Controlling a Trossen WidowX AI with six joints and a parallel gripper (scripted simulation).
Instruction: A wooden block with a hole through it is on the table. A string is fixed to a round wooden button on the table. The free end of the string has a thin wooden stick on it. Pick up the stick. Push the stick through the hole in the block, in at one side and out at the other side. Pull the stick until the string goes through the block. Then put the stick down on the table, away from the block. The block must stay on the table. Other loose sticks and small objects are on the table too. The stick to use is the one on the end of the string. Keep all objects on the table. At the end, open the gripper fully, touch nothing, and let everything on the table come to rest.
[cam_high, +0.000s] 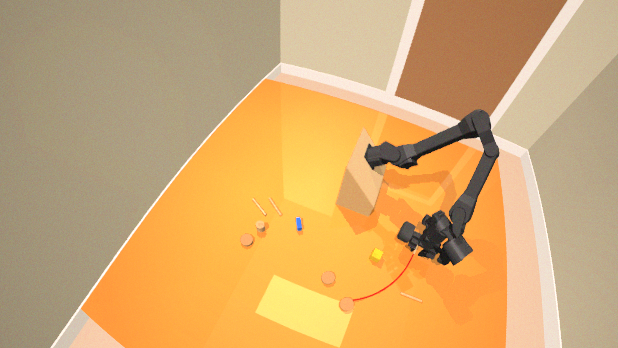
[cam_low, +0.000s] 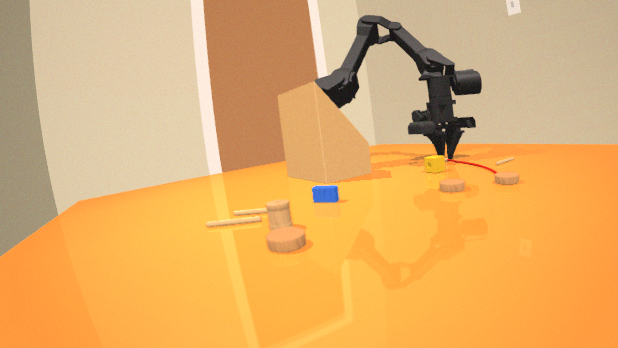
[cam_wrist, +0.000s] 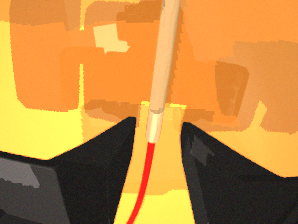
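Right now my gripper tip is 150 mm short of the thin stick and 40 mm to the right of it. Also, from my gripper tip: yellow block 130 mm to the right, 60 mm ahead, 10 mm above; then blue block 400 mm to the right, 50 mm ahead, 10 mm above; then round button 240 mm ahead, 170 mm to the right.
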